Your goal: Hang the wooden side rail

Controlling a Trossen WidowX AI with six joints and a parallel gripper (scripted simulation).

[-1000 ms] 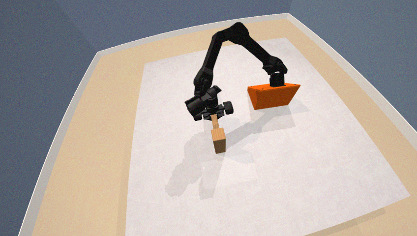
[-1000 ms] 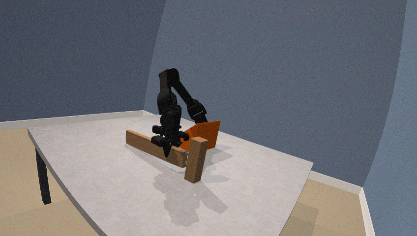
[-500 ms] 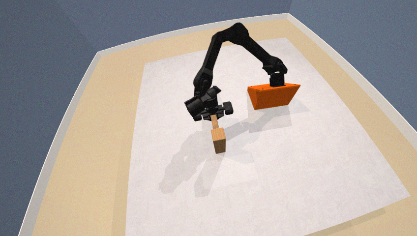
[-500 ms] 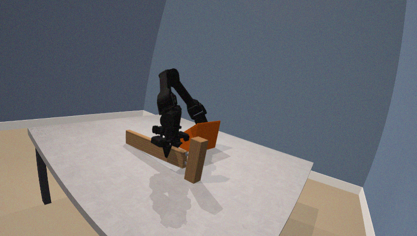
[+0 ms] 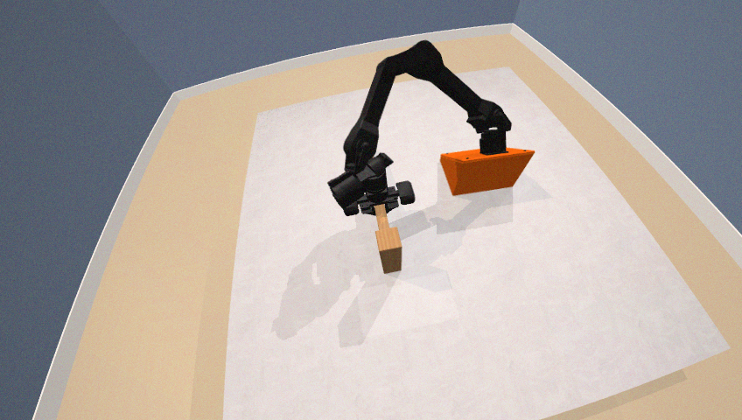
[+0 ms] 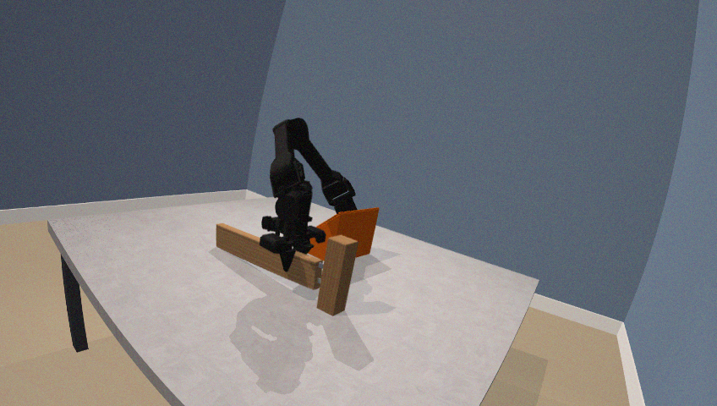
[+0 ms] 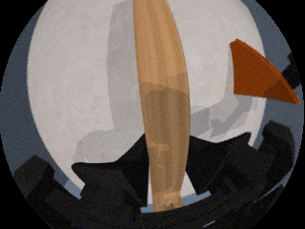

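Right now my gripper tip is 14 cm to the right of the headboard post, 4 cm below it and 2 cm past it.
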